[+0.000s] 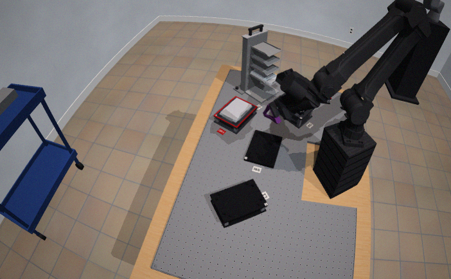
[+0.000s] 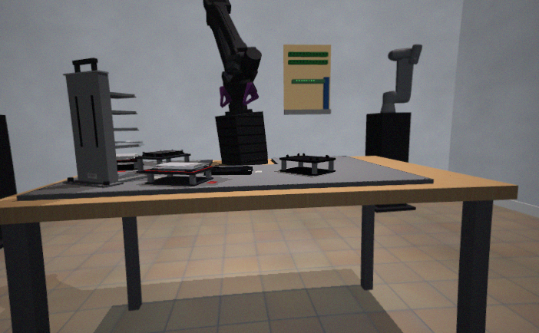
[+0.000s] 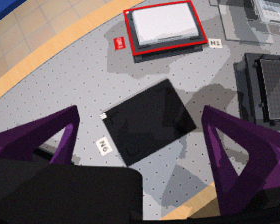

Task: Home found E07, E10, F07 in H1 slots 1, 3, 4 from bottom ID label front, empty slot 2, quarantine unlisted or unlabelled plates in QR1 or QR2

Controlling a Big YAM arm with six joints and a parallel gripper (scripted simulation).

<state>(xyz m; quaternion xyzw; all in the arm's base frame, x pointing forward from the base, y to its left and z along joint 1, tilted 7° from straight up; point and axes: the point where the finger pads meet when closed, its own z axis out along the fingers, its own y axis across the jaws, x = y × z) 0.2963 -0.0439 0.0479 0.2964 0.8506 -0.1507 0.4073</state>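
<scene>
Now: the dark plate 260 mm to the right of my hand, 180 mm below it and 110 mm behind it. From my hand the other things lie so: regrip nest: 260 mm to the right, 190 mm below, 110 mm behind; N6 deck label: 250 mm below, 80 mm to the left, 30 mm ahead; red-rimmed quarantine nest: 210 mm below, 180 mm to the right, 150 mm ahead.
</scene>
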